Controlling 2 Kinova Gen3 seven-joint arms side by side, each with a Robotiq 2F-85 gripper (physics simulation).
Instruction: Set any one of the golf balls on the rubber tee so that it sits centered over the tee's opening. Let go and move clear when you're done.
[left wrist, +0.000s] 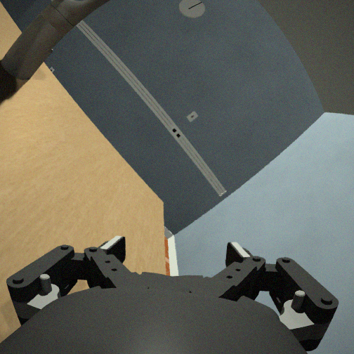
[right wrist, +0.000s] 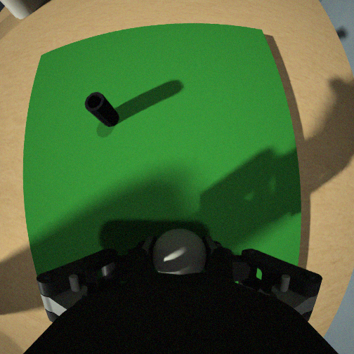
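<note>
The rubber tee (right wrist: 102, 109) is a black hollow tube that stands upright on the green mat (right wrist: 165, 55), in the upper left of the right wrist view. Its opening shows and no ball is on it. My right gripper (right wrist: 178, 246) is shut on a golf ball (right wrist: 179, 251), a greyish white ball with a bright streak, over the near part of the mat and apart from the tee. The ball's lower part is hidden by the gripper. My left gripper (left wrist: 175, 251) is open and empty, off by the table's edge. The tee does not show in the left wrist view.
The wooden table (left wrist: 75, 165) (right wrist: 320, 65) lies around the mat. A white and orange object (left wrist: 170, 255) shows by the table's corner in the left wrist view. An arm part (left wrist: 37, 45) is at that view's upper left. A pale object (right wrist: 22, 7) is at the right wrist view's top left.
</note>
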